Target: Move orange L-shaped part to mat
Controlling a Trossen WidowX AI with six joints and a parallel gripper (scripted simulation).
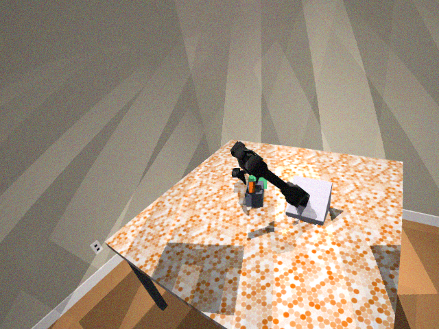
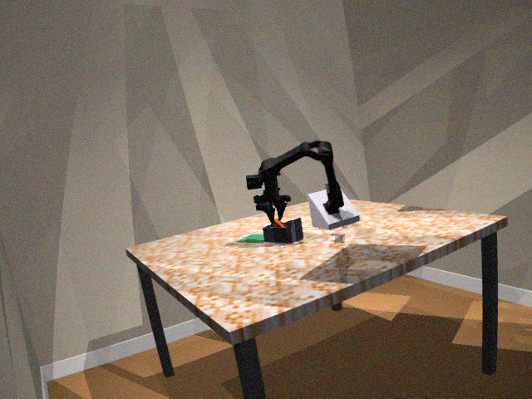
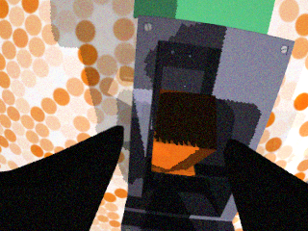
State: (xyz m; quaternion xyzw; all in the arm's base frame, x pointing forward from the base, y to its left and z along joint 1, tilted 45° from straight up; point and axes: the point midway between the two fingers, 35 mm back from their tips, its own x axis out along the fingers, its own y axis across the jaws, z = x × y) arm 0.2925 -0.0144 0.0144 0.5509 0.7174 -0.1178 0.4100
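Right now the orange L-shaped part is 3 cm behind my gripper tip, 3 cm to the left of it and 4 cm below it. Also, from my gripper tip: green mat (5 cm ahead, 13 cm to the right, 10 cm below).
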